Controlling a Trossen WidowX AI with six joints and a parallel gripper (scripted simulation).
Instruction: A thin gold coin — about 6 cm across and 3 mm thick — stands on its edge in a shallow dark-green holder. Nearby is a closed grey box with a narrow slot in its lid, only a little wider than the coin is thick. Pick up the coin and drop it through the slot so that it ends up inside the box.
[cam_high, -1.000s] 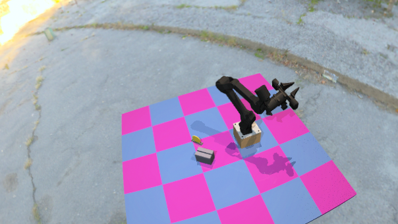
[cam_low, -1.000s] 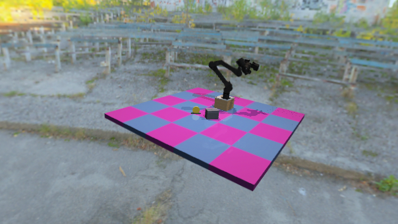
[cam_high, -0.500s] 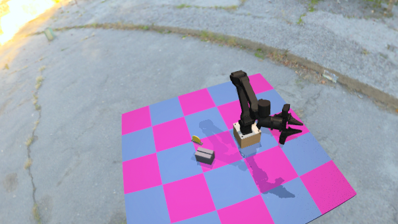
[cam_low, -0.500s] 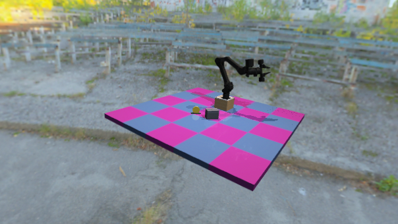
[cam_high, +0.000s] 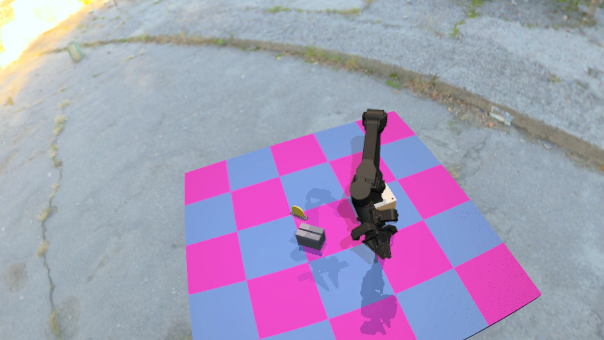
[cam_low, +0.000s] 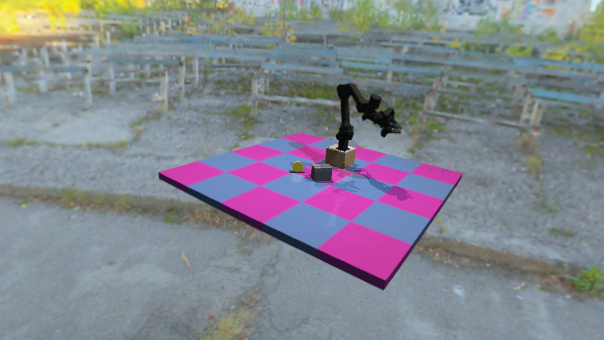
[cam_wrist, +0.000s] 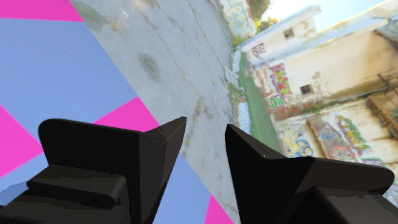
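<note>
Now: the gold coin 200 mm ahead of my gripper tip, 490 mm to the right of it and 290 mm below it.
</note>
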